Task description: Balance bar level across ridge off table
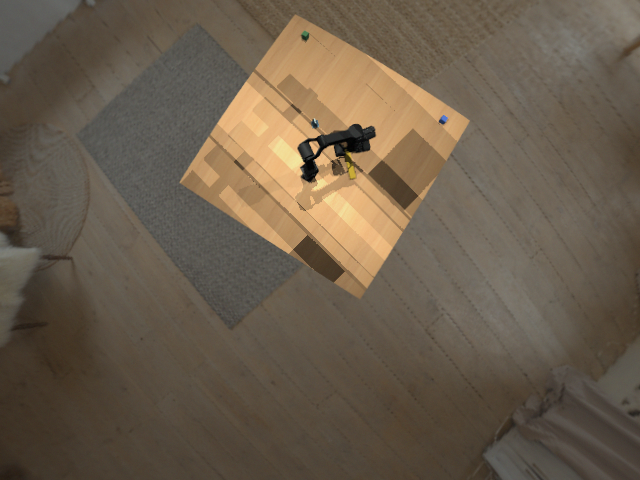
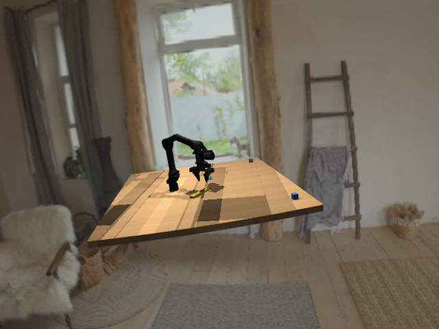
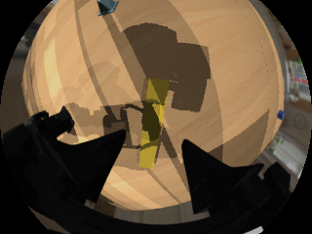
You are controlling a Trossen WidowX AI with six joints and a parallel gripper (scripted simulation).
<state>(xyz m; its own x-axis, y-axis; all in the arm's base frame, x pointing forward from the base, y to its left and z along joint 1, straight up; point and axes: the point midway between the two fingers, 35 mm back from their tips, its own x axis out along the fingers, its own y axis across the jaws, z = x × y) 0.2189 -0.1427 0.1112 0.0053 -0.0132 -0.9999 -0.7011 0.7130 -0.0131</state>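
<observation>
My gripper tip is 70 mm above the yellow bar, 30 mm past it and 20 mm to the left of it. Also, from my gripper tip: blue cube (520 mm ahead, 360 mm to the right, 60 mm below); green cube (640 mm to the left, 520 mm ahead, 60 mm below).
</observation>
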